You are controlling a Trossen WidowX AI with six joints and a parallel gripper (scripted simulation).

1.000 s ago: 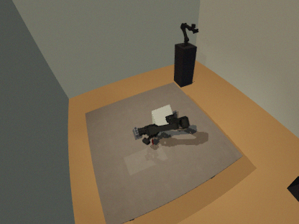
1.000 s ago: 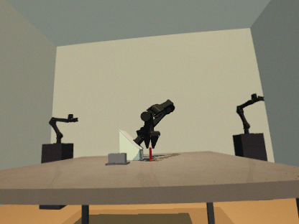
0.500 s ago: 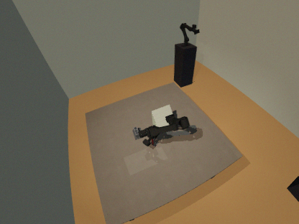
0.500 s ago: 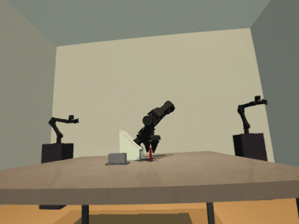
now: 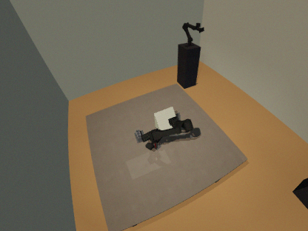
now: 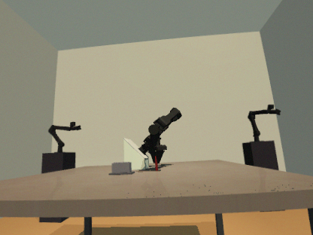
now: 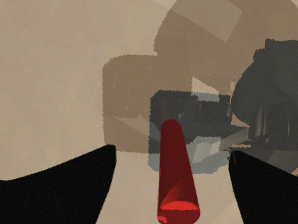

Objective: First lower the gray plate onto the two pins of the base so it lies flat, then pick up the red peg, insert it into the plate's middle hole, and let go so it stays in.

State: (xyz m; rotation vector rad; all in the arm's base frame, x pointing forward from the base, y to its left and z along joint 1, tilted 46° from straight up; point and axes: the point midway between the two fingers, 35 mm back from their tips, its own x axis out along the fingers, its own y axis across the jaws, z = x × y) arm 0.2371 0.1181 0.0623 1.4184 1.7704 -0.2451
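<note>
Right now the gray plate is 180 mm to the right of my gripper tip, 100 mm ahead of it and 10 mm above it. Round my gripper tip: red peg right at my gripper tip.
</note>
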